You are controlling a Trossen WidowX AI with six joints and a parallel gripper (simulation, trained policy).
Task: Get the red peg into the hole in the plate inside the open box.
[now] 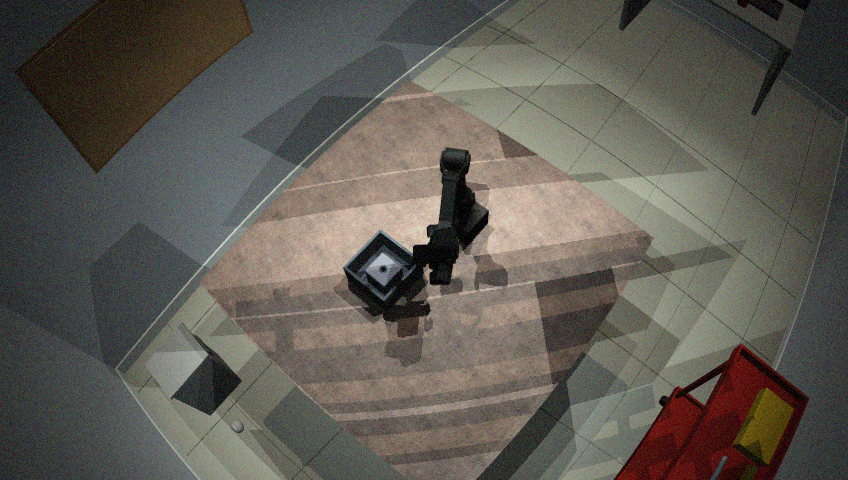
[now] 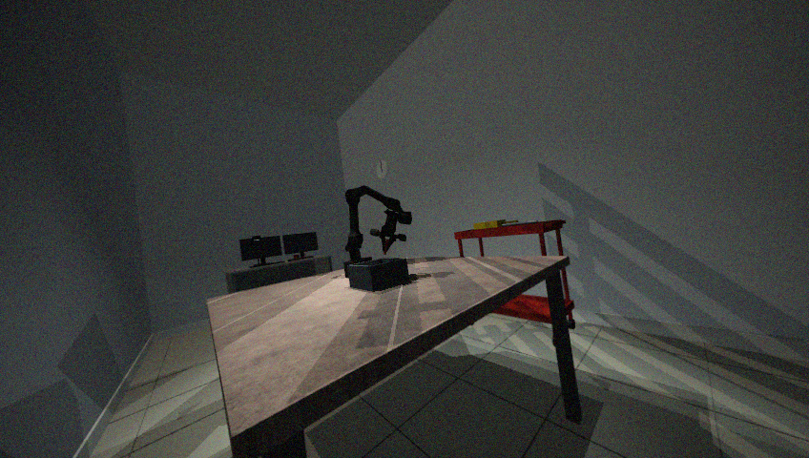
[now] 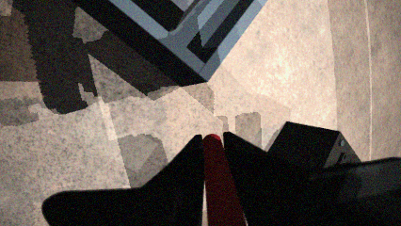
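My gripper tip is now 130 mm to the left of the grey plate, 110 mm short of it and 80 mm above it. The rest, counted from my gripper tip: red peg 20 mm above, 10 mm to the left; then dark box 130 mm to the right, 110 mm ahead, 100 mm below.
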